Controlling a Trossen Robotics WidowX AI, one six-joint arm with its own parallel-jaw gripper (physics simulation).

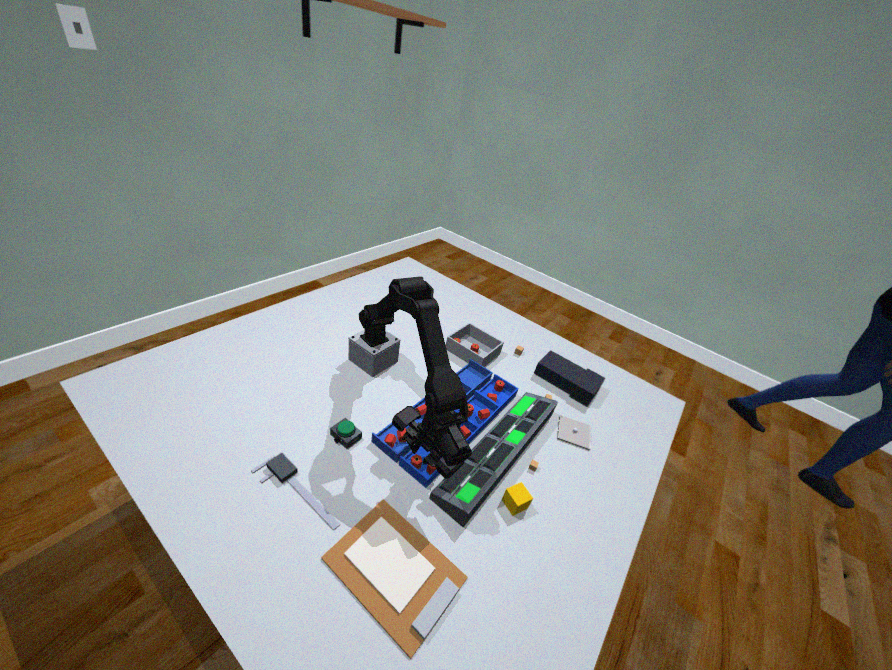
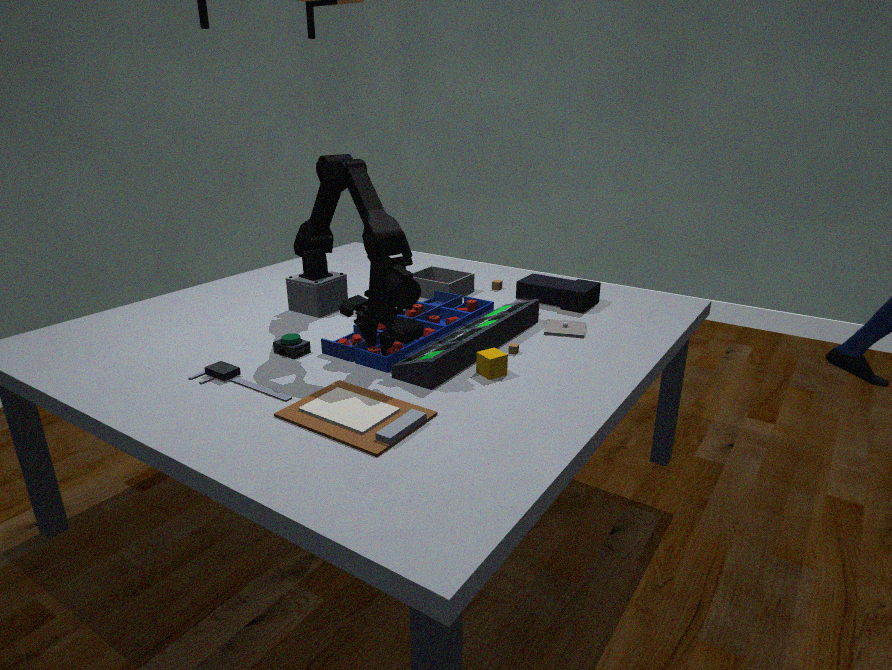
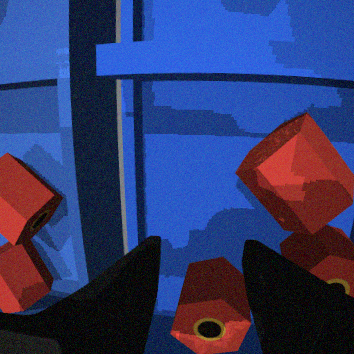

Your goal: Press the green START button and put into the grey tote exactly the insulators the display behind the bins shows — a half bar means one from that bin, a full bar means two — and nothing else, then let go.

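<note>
My gripper (image 3: 201, 248) (image 1: 430, 457) is open, low inside a compartment of the blue bins (image 1: 473, 374) (image 2: 446, 301) (image 3: 197, 175). A red insulator with a brass-ringed hole (image 3: 211, 298) lies loose between the fingers. Two more insulators (image 3: 298, 172) (image 3: 324, 258) lie to the right, and two more (image 3: 21, 197) (image 3: 21, 277) lie in the compartment to the left. The display (image 1: 493, 459) (image 2: 470, 339) behind the bins shows three green bars (image 1: 522, 406) (image 1: 514, 436) (image 1: 467, 492). The grey tote (image 1: 451, 346) (image 2: 444, 274) holds red insulators (image 1: 474, 346). The green START button (image 1: 345, 428) (image 2: 291, 339) stands left of the bins.
A yellow cube (image 1: 517, 497), a black box (image 1: 570, 376), a pale tile (image 1: 574, 432) and small tan cubes (image 1: 533, 464) lie beyond the display. A brown board with paper (image 1: 377, 598) and a small grey tool (image 1: 281, 467) lie in front. The arm's grey base (image 1: 374, 352) stands behind.
</note>
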